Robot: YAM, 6 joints.
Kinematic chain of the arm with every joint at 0, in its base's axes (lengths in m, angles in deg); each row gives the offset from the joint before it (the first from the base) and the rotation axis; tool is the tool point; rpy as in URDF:
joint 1: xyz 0 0 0.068 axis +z
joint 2: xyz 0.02 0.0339 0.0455 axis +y
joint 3: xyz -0.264 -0.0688 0 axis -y
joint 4: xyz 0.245 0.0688 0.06 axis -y
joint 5: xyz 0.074 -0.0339 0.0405 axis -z
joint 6: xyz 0.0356 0 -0.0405 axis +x
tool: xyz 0 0 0 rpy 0 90 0
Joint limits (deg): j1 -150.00..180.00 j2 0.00..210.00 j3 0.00..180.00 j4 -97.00..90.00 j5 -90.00..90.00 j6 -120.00..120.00
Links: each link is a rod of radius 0.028 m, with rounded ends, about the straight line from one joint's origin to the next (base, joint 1, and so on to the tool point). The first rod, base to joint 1, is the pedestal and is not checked.
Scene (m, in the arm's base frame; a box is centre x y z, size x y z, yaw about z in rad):
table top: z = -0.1
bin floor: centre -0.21 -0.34 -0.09 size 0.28 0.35 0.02 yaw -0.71
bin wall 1: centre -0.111 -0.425 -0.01 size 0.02 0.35 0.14 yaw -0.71
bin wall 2: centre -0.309 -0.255 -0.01 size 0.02 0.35 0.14 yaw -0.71
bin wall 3: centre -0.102 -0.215 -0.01 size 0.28 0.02 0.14 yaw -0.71
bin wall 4: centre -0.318 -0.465 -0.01 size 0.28 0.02 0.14 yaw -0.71
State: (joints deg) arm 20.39 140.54 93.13 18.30 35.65 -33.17
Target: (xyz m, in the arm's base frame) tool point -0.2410 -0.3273 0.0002
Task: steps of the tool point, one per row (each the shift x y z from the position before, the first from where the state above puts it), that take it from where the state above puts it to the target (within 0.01 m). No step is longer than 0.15 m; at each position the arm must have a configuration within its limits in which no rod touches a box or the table.
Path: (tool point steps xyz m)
1: 0.0155 -0.1297 0.0116
2: -0.0178 -0.1271 0.0109
3: -0.0486 -0.1160 0.0105
4: -0.0750 -0.0977 0.0098
5: -0.0954 -0.0737 0.0094
6: -0.1083 -0.0457 0.0086
7: -0.1135 -0.0161 0.0081
8: -0.1107 0.0132 0.0073
9: -0.1008 0.0399 0.0068
10: -0.0845 0.0626 0.0060
11: -0.0056 -0.0088 -0.0895
12: 0.0056 0.0088 -0.0907

